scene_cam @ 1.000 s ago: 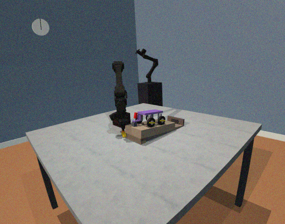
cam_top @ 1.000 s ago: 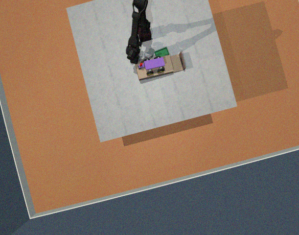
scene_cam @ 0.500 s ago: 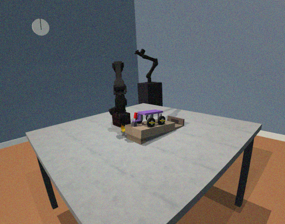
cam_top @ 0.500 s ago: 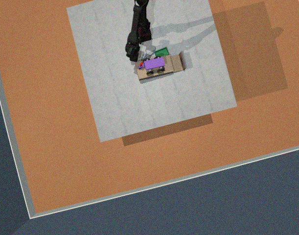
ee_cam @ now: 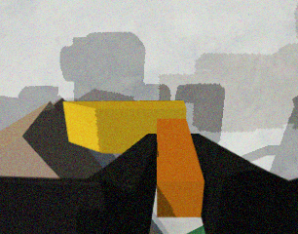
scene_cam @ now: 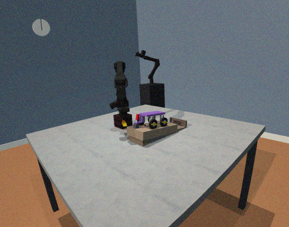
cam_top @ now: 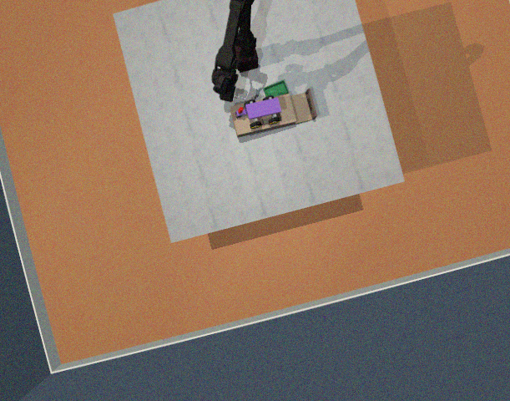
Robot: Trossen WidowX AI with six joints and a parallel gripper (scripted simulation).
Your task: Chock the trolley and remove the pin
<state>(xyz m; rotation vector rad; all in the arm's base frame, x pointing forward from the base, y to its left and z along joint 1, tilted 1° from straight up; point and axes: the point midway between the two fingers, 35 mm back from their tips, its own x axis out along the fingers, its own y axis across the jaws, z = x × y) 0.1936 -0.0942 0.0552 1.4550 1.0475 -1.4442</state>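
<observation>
The red-headed stop pin lies 13 cm ahead of my gripper tip, 3 cm to the left of it and 2 cm above it. Also, from my gripper tip: yellow chock 2 cm ahead, 1 cm to the right, 1 cm below; purple trolley 14 cm to the left, 13 cm ahead; raised brown end wall 40 cm to the left, 9 cm ahead, 8 cm below.
</observation>
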